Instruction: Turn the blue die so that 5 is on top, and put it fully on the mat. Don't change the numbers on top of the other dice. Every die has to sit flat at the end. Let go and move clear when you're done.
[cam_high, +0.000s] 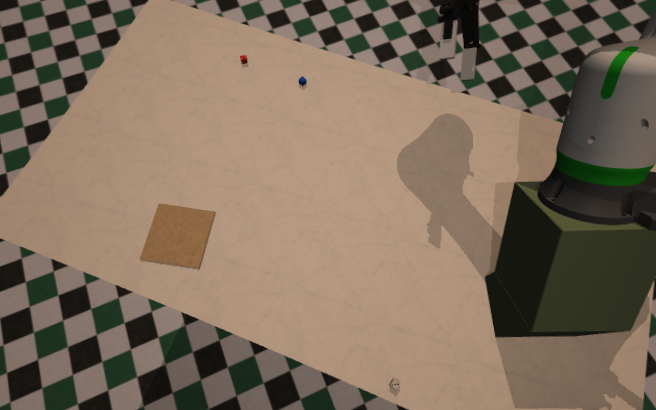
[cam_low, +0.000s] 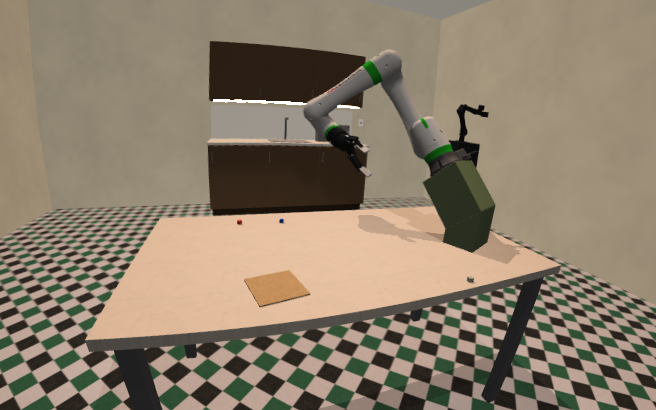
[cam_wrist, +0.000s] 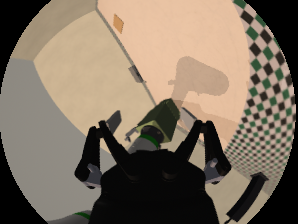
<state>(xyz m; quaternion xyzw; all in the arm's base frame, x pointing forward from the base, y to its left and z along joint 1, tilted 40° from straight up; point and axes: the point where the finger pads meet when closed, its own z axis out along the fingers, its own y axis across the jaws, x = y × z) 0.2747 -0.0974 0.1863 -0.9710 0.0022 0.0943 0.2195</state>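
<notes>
My gripper is now 550 mm short of the red die and 260 mm above it. The rest, counted from my hand: brown mat (430 mm ahead, 510 mm to the left, 270 mm below); then white die (150 mm behind, 590 mm to the left, 260 mm below); then blue die (370 mm ahead, 10 mm to the right, 260 mm below).
</notes>
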